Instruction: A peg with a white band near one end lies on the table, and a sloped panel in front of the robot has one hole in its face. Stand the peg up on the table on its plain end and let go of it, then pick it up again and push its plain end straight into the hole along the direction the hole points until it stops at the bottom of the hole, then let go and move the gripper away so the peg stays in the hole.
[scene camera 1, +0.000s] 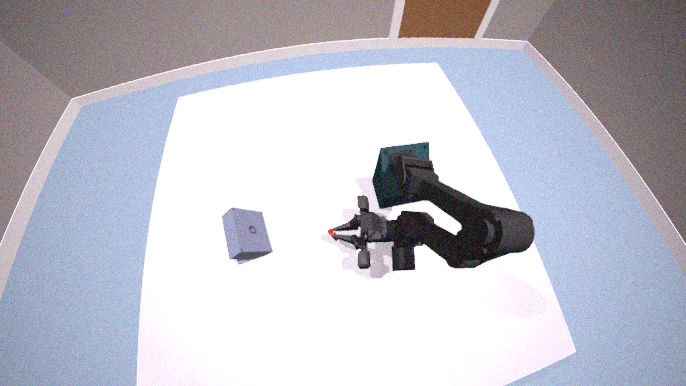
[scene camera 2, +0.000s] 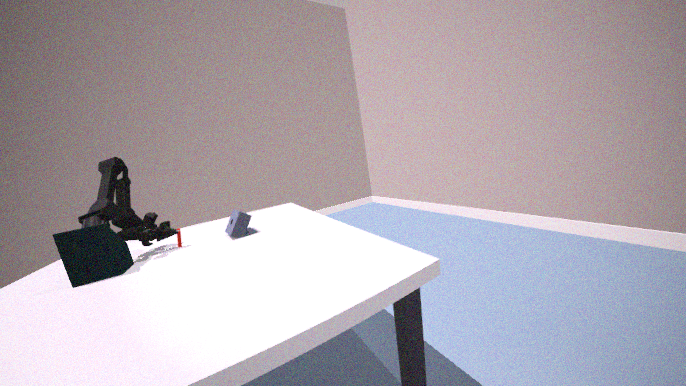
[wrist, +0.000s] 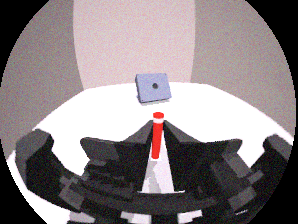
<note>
The gripper (scene camera 1: 331, 232) holds a red peg. Further things: a grey sloped panel (scene camera 1: 236, 222).
The gripper is seen too in scene camera 2 (scene camera 2: 178, 231) and in the wrist view (wrist: 158, 122). The grey sloped panel shows as well in the wrist view (wrist: 145, 91).
</note>
